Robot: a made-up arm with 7 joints.
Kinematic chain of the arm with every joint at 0, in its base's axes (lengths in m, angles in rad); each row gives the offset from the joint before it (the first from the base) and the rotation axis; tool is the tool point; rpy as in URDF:
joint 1: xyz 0 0 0.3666 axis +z
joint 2: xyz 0 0 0 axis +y
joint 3: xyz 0 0 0.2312 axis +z
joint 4: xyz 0.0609 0 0 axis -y
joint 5: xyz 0.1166 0 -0.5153 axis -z
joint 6: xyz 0 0 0 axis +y
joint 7: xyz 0.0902 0 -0.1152 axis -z
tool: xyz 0 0 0 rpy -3.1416 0 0
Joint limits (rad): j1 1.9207..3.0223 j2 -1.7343..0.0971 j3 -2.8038..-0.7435 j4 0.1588..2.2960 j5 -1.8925..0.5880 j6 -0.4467..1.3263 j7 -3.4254..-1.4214
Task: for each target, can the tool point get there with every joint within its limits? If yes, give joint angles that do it. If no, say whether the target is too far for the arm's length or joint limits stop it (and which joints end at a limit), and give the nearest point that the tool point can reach.
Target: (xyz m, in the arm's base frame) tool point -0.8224 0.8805 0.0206
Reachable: no: too far | nearest point -0.4497 0.5088 0.2886 | short by 0.591 m
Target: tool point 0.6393 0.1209 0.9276
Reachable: yes | joints 2.0049 -0.5203 -1.3436 1.8792 0.1965 0.4919 -1.7017
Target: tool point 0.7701 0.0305 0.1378
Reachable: yes | joints 2.6640 -0.9630 -2.5334 1.7702 -0.2302 1.0684 -1.7183
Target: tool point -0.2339 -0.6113 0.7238
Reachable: no: joint limits stop it (at a limit: joint 1, joint 3, joint 4, joint 5, joint 6) | nearest point 0.2818 -0.6386 0.8701 | short by 0.537 m
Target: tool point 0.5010 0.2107 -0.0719
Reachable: yes | joints 2.1022 -1.5178 -2.2260 1.1665 -0.5717 0.9462 -3.0570
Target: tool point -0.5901 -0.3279 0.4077
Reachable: no: joint limits stop it (at a limit: joint 1, joint 2, joint 3, joint 4, joint 6) | nearest point -0.4101 0.0595 0.2094 | short by 0.471 m
